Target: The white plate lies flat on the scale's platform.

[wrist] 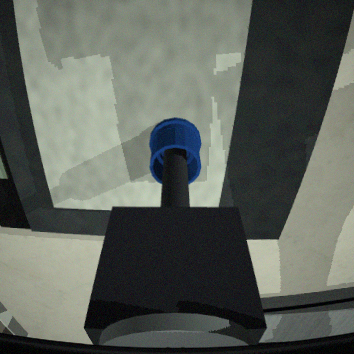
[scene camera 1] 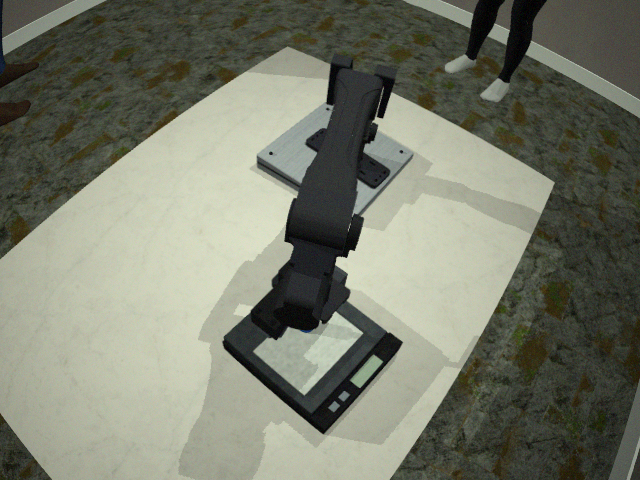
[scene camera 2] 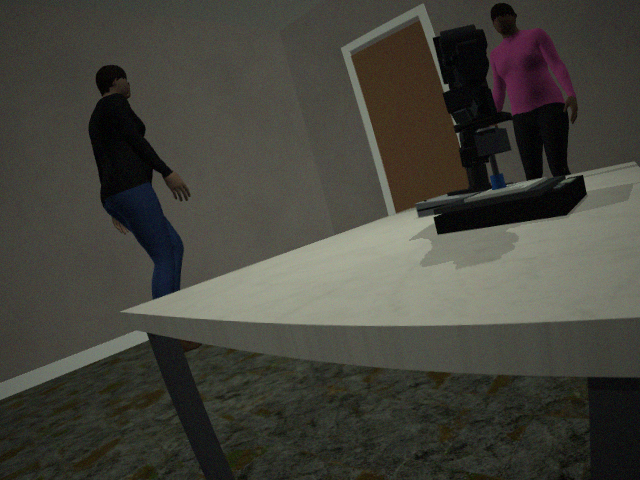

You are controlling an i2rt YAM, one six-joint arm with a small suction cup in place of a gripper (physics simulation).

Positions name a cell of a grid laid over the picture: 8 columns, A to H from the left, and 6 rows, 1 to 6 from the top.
Labels:
suction cup: wrist D3; scene camera 1 E4; scene camera 2 G3
scale: wrist G2; scene camera 1 E5; scene camera 2 G3

